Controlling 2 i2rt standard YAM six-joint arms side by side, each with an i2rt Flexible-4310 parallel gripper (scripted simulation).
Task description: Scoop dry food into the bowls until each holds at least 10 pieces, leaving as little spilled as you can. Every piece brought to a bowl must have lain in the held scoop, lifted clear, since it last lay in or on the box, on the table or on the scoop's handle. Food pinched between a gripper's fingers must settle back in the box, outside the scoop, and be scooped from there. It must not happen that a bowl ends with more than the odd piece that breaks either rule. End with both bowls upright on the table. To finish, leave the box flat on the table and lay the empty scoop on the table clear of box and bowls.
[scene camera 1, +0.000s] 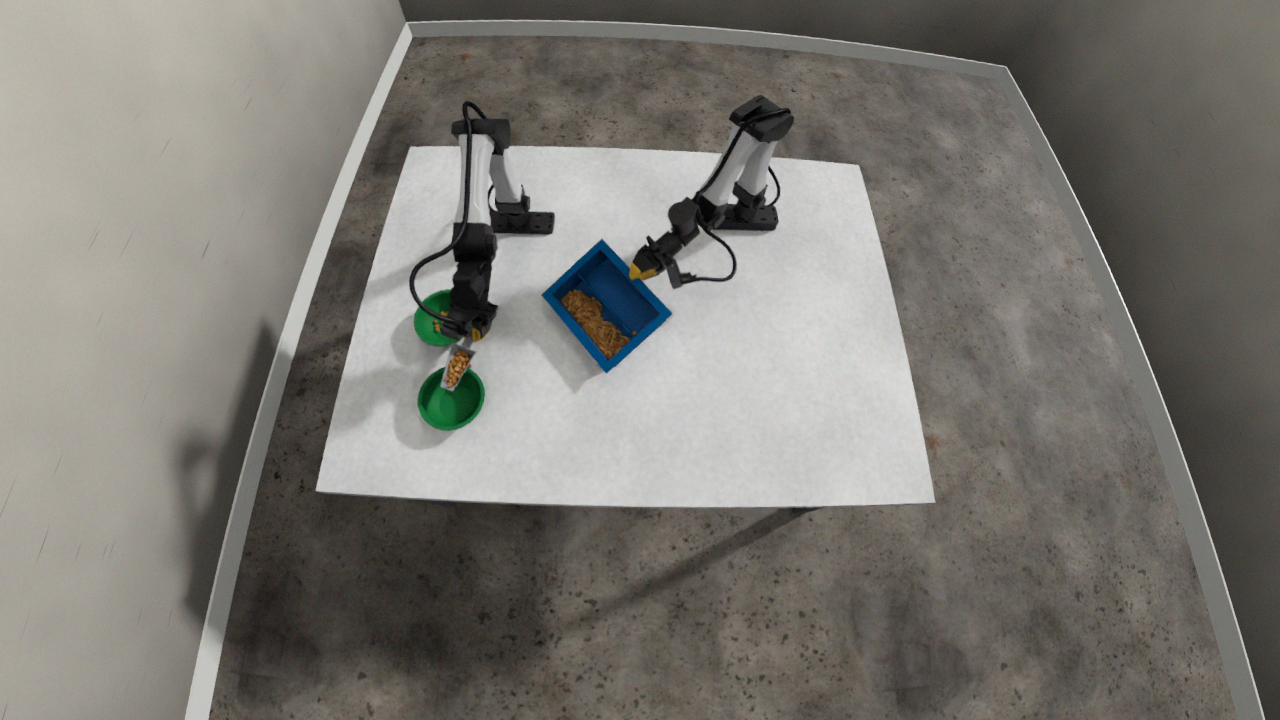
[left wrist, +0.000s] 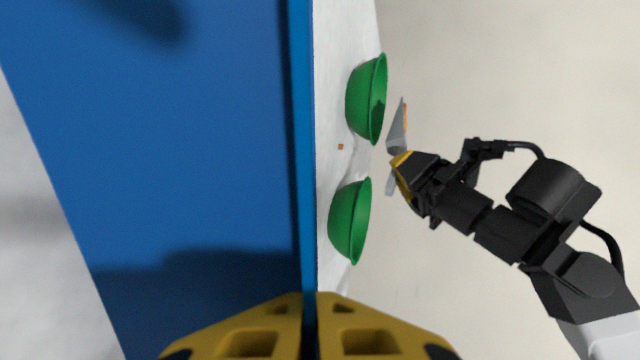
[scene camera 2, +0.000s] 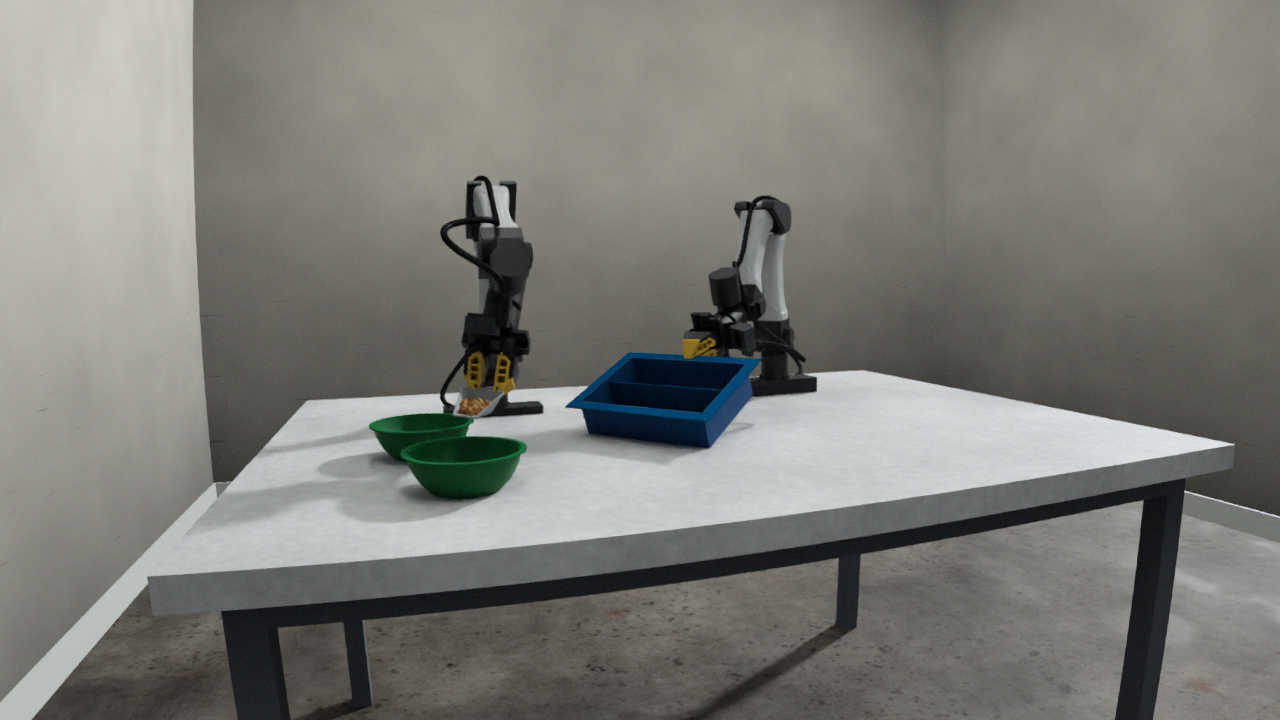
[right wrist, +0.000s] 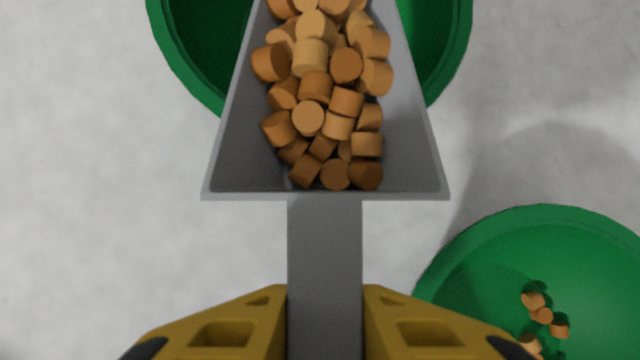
Observation:
In view: the left gripper point(scene camera 2: 687, 360), the right gripper point(scene camera 2: 486, 397) and a grey scoop point(scene camera 2: 487, 393).
The grey scoop is seen too in the left wrist view point(left wrist: 395, 141) and in the right wrist view point(right wrist: 324, 227). The left gripper also shows in scene camera 1 point(scene camera 1: 630, 278) and in the left wrist view point(left wrist: 311, 306). The right gripper shows as well in the left wrist view point(left wrist: 392, 163) and in the right wrist view point(right wrist: 324, 298).

